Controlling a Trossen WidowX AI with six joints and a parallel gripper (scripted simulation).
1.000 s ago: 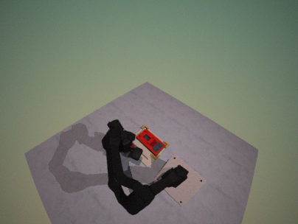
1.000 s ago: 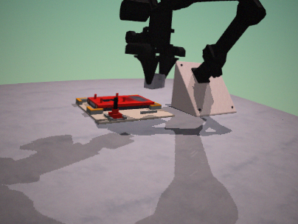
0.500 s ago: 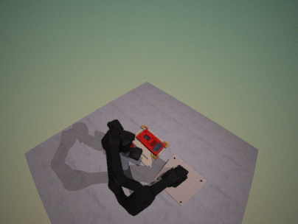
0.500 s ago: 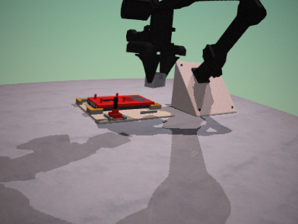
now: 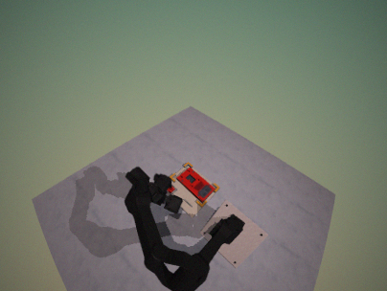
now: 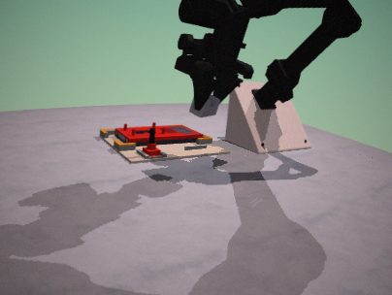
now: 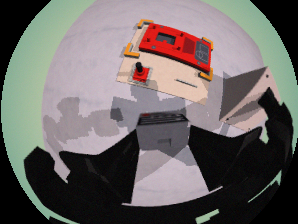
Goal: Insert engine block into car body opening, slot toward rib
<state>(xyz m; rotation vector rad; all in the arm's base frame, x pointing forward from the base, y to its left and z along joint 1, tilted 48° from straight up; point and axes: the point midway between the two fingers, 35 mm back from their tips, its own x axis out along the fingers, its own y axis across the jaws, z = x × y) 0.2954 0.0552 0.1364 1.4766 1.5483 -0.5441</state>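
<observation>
The black upright peg lies 6 cm ahead of my gripper tip, 10 cm to the right of it and 9 cm below it. From my gripper tip the other things lie so: tan base plate: 19 cm to the right, 11 cm below; grey engine block: 1 cm above.
</observation>
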